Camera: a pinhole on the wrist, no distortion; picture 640 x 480 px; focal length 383.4 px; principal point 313.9 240.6 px. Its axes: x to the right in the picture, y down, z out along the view. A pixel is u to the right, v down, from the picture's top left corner.
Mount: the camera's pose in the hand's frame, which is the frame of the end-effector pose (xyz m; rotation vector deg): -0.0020 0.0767 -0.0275 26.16 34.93 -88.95
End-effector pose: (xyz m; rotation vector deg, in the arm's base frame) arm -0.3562 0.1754 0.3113 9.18 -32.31 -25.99
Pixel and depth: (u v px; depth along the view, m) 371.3 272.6 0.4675
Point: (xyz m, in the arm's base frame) -0.5649 -0.1030 0.5102
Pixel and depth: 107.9 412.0 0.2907
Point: -0.3848 0.1080 0.6273
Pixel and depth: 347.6 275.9 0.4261
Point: -0.5396 -0.0570 0.5139
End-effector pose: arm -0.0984 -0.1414 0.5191 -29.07 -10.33 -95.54
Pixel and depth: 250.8 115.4 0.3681
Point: -0.1243 0.0806 0.7726
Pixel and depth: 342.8 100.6 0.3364
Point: -0.1864 0.0677 0.7065
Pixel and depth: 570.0 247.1 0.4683
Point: -0.5158 -0.0226 0.7284
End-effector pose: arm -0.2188 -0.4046 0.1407 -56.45 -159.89 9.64
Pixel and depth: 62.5 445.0 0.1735
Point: -0.3046 -0.2995 -0.0184
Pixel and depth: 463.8 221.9 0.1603
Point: -0.2729 -0.4653 0.0950
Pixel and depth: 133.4 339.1 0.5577
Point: -0.5289 -0.3582 -0.3627
